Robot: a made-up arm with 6 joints. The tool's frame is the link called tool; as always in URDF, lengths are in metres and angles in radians. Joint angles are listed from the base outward. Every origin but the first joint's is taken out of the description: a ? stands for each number. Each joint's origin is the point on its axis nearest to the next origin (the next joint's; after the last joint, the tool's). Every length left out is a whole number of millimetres.
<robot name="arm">
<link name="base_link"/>
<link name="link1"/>
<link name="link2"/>
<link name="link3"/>
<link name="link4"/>
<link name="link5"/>
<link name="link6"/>
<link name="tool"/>
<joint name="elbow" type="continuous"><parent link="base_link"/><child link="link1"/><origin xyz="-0.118 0.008 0.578" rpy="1.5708 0.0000 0.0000"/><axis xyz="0 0 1"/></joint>
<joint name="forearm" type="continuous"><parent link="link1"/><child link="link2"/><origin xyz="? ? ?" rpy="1.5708 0.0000 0.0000"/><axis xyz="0 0 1"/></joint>
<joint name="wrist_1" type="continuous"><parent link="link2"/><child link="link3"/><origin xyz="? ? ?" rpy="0.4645 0.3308 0.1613"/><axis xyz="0 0 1"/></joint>
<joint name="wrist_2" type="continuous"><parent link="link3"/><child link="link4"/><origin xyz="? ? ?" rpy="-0.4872 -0.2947 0.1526"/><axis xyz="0 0 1"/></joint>
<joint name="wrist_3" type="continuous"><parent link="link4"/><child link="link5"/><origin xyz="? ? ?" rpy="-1.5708 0.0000 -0.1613"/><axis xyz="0 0 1"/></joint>
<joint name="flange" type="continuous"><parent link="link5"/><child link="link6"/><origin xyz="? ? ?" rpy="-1.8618 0.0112 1.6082"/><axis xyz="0 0 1"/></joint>
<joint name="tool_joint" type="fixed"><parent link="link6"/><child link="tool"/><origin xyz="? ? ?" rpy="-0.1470 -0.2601 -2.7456"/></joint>
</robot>
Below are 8 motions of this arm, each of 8 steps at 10 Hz.
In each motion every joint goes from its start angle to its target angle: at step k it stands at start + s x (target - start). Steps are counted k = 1, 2, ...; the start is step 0. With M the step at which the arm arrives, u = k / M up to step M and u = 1 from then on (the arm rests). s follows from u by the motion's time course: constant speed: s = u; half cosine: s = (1 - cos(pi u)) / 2; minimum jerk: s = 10 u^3 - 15 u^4 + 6 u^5.
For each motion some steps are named. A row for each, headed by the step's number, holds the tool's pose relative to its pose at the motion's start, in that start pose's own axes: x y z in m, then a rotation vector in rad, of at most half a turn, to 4 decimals.
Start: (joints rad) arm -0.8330 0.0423 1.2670 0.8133 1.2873 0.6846
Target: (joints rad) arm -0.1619 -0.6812 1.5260 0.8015 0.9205 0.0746
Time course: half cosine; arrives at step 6
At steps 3, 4, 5, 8:
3: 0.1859 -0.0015 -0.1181 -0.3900 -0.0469 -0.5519
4: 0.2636 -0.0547 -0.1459 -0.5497 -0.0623 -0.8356
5: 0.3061 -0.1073 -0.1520 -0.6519 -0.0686 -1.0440
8: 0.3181 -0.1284 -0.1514 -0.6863 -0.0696 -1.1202

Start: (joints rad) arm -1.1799 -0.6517 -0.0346 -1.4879 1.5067 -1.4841
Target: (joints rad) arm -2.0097 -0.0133 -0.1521 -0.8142 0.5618 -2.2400
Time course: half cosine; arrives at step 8
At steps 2, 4, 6, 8:
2: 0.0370 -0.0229 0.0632 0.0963 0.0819 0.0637
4: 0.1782 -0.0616 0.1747 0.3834 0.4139 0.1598
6: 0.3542 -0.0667 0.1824 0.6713 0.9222 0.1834
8: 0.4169 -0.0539 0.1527 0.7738 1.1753 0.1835

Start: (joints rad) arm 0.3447 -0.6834 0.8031 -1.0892 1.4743 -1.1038
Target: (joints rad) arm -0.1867 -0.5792 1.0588 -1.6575 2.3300 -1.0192
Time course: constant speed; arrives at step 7
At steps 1, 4, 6, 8:
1: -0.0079 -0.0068 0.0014 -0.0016 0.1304 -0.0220
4: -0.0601 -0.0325 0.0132 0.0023 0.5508 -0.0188
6: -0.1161 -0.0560 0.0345 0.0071 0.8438 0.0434
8: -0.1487 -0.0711 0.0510 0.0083 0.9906 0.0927

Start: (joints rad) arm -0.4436 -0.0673 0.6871 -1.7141 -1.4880 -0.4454
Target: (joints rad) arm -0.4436 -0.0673 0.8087 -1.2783 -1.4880 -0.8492
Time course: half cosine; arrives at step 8
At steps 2, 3, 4, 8:
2: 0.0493 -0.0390 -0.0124 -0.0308 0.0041 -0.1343
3: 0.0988 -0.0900 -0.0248 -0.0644 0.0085 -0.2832
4: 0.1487 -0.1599 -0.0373 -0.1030 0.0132 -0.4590
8: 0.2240 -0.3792 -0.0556 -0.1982 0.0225 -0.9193

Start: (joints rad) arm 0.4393 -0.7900 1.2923 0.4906 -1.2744 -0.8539
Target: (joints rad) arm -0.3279 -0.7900 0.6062 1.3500 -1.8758 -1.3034
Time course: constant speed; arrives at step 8
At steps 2, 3, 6, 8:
2: 0.0966 -0.0868 0.0458 0.2053 -0.0686 -0.2045
3: 0.1416 -0.1374 0.0593 0.3031 -0.0935 -0.3094
6: 0.2583 -0.3040 0.0611 0.5782 -0.1368 -0.6291
8: 0.3180 -0.4164 0.0331 0.7487 -0.1457 -0.8435

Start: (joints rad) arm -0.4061 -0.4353 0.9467 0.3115 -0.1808 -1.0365
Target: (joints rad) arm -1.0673 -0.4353 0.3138 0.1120 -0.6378 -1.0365
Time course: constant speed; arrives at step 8
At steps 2, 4, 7, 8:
2: -0.0671 0.0397 0.0324 0.0318 -0.1927 0.1597
4: -0.1462 0.0643 0.0565 0.0754 -0.3974 0.3170
7: -0.2748 0.0709 0.0661 0.1550 -0.7221 0.5456
8: -0.3169 0.0658 0.0604 0.1831 -0.8341 0.6193

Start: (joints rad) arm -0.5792 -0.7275 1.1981 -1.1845 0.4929 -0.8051
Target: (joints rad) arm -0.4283 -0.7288 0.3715 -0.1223 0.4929 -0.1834
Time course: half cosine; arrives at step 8
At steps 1, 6, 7, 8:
1: -0.0169 -0.0012 -0.0047 0.0105 -0.0024 0.0460
6: -0.2464 -0.2309 -0.0688 0.2231 0.1392 1.0073
7: -0.2462 -0.2788 -0.0664 0.2563 0.1872 1.1211
8: -0.2441 -0.2957 -0.0648 0.2686 0.2057 1.1597

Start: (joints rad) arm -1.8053 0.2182 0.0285 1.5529 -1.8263 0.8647
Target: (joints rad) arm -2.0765 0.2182 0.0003 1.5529 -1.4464 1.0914
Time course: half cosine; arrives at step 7
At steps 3, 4, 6, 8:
3: -0.0104 -0.0018 0.0431 0.1872 -0.0511 -0.0242
4: -0.0194 -0.0086 0.0670 0.2950 -0.0888 -0.0331
6: -0.0382 -0.0266 0.1000 0.4593 -0.1577 -0.0402
8: -0.0415 -0.0300 0.1044 0.4832 -0.1689 -0.0406

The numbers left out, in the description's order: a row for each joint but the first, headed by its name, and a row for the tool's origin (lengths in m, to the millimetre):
forearm: -0.018 -0.089 0.000
wrist_1: 0.083 0.004 0.000
wrist_2: 0.237 0.065 0.000
wrist_3: -0.303 -0.072 0.000
flange: 0.013 0.018 0.000
tool: 0.066 -0.416 0.000

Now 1 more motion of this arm.
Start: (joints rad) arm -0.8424 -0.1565 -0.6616 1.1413 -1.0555 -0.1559
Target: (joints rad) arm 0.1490 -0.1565 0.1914 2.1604 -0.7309 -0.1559
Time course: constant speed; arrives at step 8
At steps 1, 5, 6, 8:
1: 0.0321 -0.0683 0.0134 0.0381 0.0438 -0.2451
5: -0.0497 -0.3479 0.0919 0.0995 0.0768 -1.2144
6: -0.1144 -0.3869 0.1305 0.0944 0.0318 -1.4429
8: -0.2631 -0.3942 0.2316 0.0642 -0.1445 -1.8589

